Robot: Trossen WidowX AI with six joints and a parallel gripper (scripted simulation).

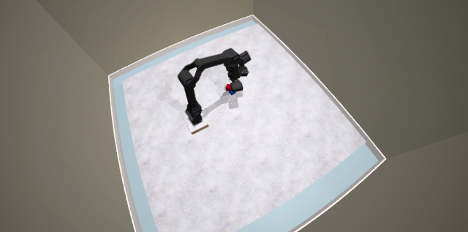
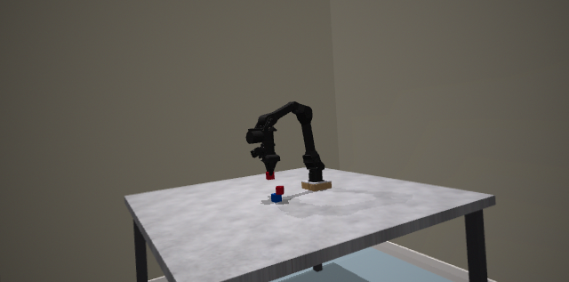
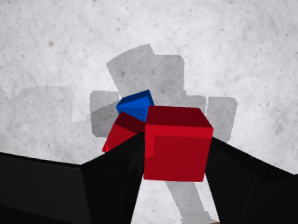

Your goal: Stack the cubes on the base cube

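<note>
The blue cube lies 10 mm behind my gripper tip, 30 mm to the left of it and 100 mm below it.
</note>
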